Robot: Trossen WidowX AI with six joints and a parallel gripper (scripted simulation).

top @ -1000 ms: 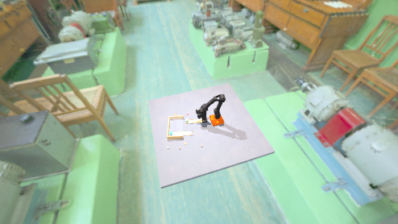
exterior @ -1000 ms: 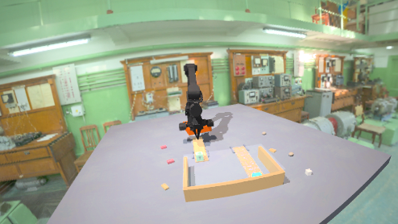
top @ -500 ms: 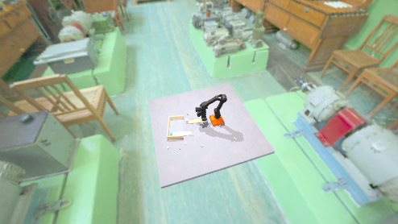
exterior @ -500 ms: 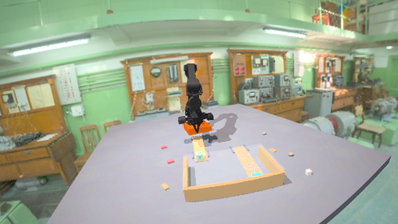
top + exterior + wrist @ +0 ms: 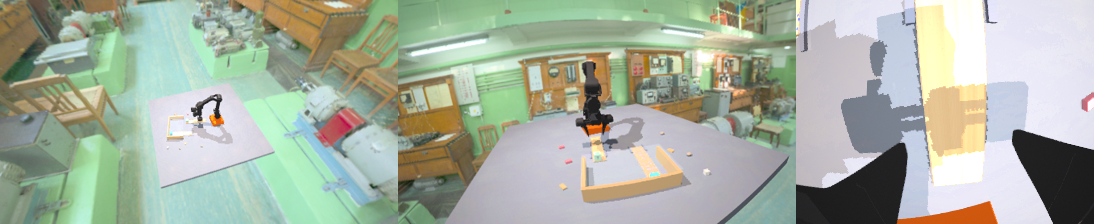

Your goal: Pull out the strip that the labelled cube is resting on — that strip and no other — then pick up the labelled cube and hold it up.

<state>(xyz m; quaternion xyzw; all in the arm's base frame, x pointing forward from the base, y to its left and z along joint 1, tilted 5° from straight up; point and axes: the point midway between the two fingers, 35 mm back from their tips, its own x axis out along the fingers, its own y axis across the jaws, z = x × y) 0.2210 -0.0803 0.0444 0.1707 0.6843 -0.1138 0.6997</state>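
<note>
Now: the strip 40 mm below my gripper tip, 40 mm ahead of it and 20 mm to the right of it.
</note>
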